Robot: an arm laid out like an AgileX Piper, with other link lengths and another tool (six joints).
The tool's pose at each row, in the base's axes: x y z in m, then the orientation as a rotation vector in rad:
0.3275 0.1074 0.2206 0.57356 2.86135 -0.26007
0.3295 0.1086 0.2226 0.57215 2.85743 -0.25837
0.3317 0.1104 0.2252 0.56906 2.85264 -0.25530
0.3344 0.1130 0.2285 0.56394 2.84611 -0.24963
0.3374 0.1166 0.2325 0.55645 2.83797 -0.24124
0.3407 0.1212 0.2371 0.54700 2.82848 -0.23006
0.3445 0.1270 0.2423 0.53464 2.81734 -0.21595
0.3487 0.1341 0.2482 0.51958 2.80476 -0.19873
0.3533 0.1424 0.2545 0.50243 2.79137 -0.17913
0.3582 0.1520 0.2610 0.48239 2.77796 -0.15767
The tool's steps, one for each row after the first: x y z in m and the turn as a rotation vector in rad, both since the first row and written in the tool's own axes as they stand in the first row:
-0.0019 0.0016 -0.0018 -0.00176 -0.00400 0.00006
-0.0038 0.0038 -0.0043 -0.00474 -0.00915 -0.00067
-0.0061 0.0068 -0.0076 -0.00990 -0.01631 -0.00214
-0.0085 0.0107 -0.0117 -0.01738 -0.02539 -0.00461
-0.0109 0.0156 -0.0166 -0.02717 -0.03601 -0.00786
-0.0135 0.0217 -0.0221 -0.03952 -0.04864 -0.01249
-0.0161 0.0291 -0.0286 -0.05454 -0.06294 -0.01840
-0.0188 0.0376 -0.0356 -0.07161 -0.07815 -0.02542
-0.0213 0.0474 -0.0431 -0.09039 -0.09365 -0.03432

